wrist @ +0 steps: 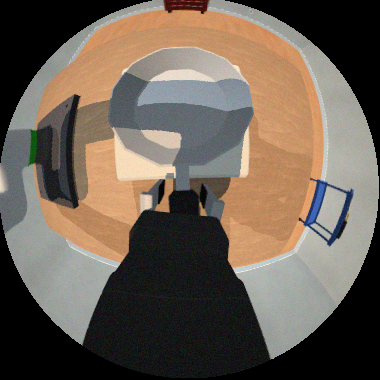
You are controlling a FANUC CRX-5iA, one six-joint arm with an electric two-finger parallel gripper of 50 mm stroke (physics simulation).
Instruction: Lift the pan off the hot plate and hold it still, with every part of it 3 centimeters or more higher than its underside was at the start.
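Frame: origin at the arm's base, x ahead, y left, z up, level; millimetres.
Seen in the pictures: gripper, fingertip midpoint: (182, 188); arm's base, origin of the base link: (43, 145).
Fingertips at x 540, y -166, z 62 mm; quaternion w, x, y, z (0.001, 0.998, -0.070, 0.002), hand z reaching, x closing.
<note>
Offsets run from my fingertips to a thing's top centre. "pt": to the spot under its first point. Level surfaces: height alone.
The grey pan (200, 120) sits on the cream hot plate @(pt dx -84, dy +32, dz -26 mm) (131, 166) in the upper middle of the wrist view and covers much of it. A short metal neck joins the pan to its black handle @(pt dx +2, dy -4, dz +35 mm) (183, 201), which points toward the gripper. My gripper (182, 188) is open, with one finger on each side of the handle and a gap visible on both sides. The rear of the handle meets the dark gripper body in the picture, and how far apart they are in height cannot be told.
A dark mounting plate (58, 175) with a green-ringed grey arm part (33, 147) stands at the left. A blue cart (315, 204) stands off the wooden table's @(dz -88 mm) (280, 150) right edge. A dark red object (186, 5) shows beyond the far edge. Shadows lie across the table.
</note>
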